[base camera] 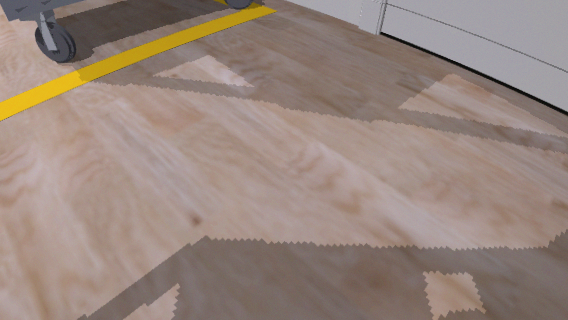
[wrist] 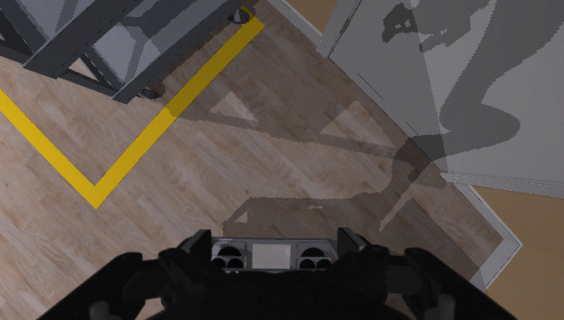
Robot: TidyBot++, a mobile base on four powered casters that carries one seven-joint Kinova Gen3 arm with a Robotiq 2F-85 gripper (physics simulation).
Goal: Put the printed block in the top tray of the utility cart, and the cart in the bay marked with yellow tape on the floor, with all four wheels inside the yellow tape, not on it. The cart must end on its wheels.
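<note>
The grey utility cart [base camera: 25,9] [wrist: 75,42] stands upright; part of it shows at the top left of both views. One near wheel [base camera: 56,42] [wrist: 148,93] stands inside the yellow tape [base camera: 150,48] [wrist: 132,150], with a gap to the strip. Another wheel [base camera: 239,2] [wrist: 239,16] is close to the tape's far corner; I cannot tell whether it touches the tape. The other wheels are hidden or out of view. The printed block does not show in either view. My gripper [wrist: 274,243] is open and empty, high above the floor and apart from the cart.
A light grey door [base camera: 480,35] [wrist: 520,155] and its white frame stand on the right. A tan wall [wrist: 535,240] shows at the lower right in the wrist view. Part of my grey base [wrist: 271,256] shows below, between the fingers. Shadows cross the wood floor.
</note>
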